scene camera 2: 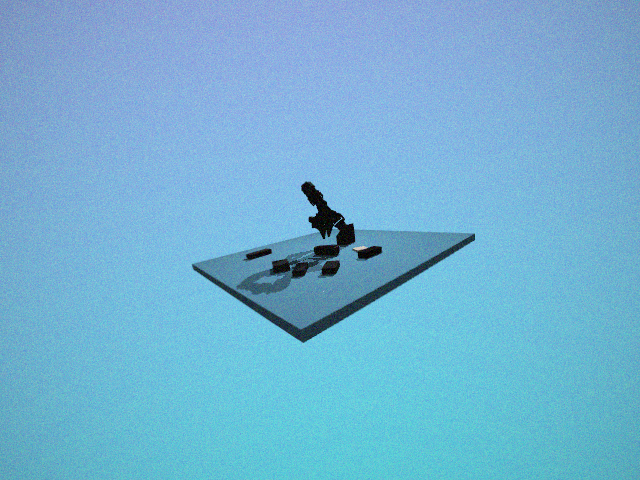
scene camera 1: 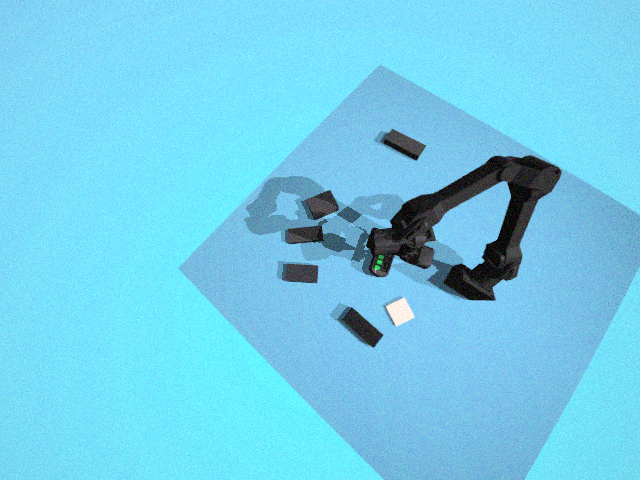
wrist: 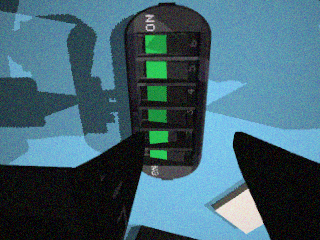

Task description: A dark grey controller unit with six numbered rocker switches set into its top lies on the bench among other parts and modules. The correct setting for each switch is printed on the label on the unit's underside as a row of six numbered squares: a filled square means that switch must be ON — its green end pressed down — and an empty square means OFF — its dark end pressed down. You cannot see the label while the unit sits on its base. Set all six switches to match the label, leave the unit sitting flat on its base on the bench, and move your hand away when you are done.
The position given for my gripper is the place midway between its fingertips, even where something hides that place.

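What I can see is a white block [wrist: 238, 207], and my gripper [wrist: 189, 138] shows there too.
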